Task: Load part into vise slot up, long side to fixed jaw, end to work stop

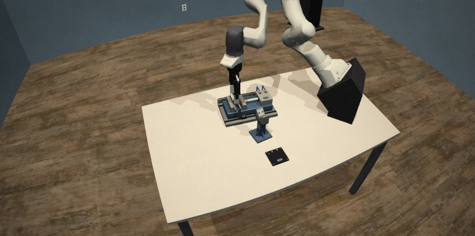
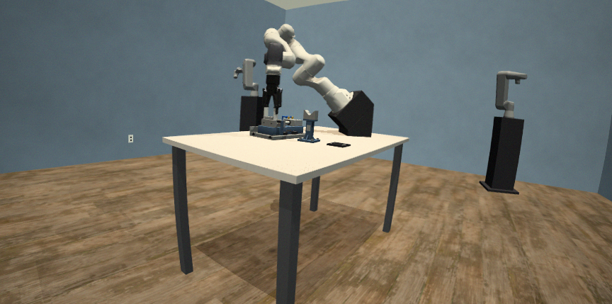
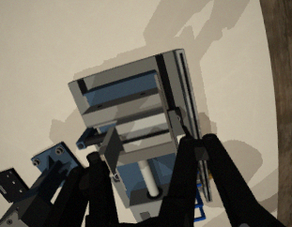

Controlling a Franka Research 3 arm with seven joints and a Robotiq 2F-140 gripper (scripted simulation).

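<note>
Now: hand 20 mm above the part. Round my hand: black infeed plate (400 mm to the left, 120 mm below, 20 mm ahead); then vise (80 mm below, 60 mm behind, 40 mm to the left); then air cylinder (150 mm behind, 70 mm to the left, 40 mm below).
</note>
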